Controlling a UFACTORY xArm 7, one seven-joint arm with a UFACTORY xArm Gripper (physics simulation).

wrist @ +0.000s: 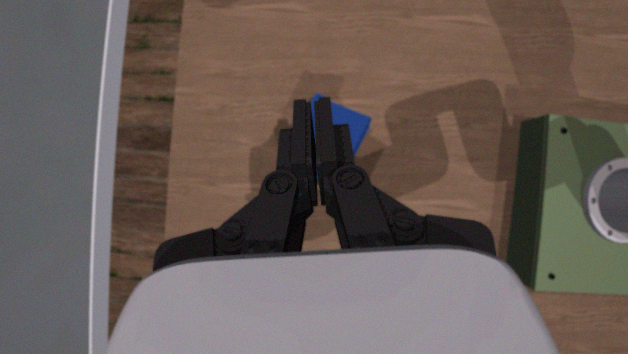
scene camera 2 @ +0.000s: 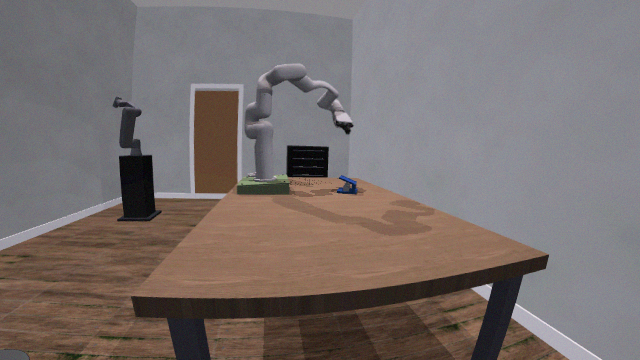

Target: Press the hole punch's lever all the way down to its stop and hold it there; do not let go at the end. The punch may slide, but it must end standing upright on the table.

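Frame: origin at the arm's base, x up, y right, z ahead, level; metres.
Seen in the pictures: gripper, fingertip midpoint: (wrist: 314,123) (scene camera 2: 348,132); arm's base, origin of the base link: (wrist: 618,199) (scene camera 2: 265,179).
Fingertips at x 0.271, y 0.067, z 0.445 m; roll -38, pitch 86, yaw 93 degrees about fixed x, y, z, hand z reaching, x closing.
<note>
Offsets run from my fingertips to a thing's top centre. Level surfaces: height alone.
The blue hole punch @(dx -0.243, dy +0.021, dz +0.000 m) (scene camera 2: 347,185) (wrist: 352,124) stands upright on the table @(dx -0.328 m) (scene camera 2: 310,260) (wrist: 240,60), near its far end in the scene view. Its lever @(dx -0.243, dy +0.021, dz +0.000 m) (scene camera 2: 348,180) is raised and slopes, with a gap above the base. My gripper (scene camera 2: 347,131) (wrist: 314,123) is shut with nothing between its fingers. In the scene view it hangs tilted, high above the punch and well apart from it. In the wrist view the fingers cover part of the blue punch, so its left and lower parts are hidden.
The green base block (scene camera 2: 263,187) (wrist: 540,200) of my arm is left of the punch in the scene view. A black shelf (scene camera 2: 287,161) stands behind the table. A second arm on a black pedestal (scene camera 2: 137,187) stands at the left. The arm's shadow falls on the table.
</note>
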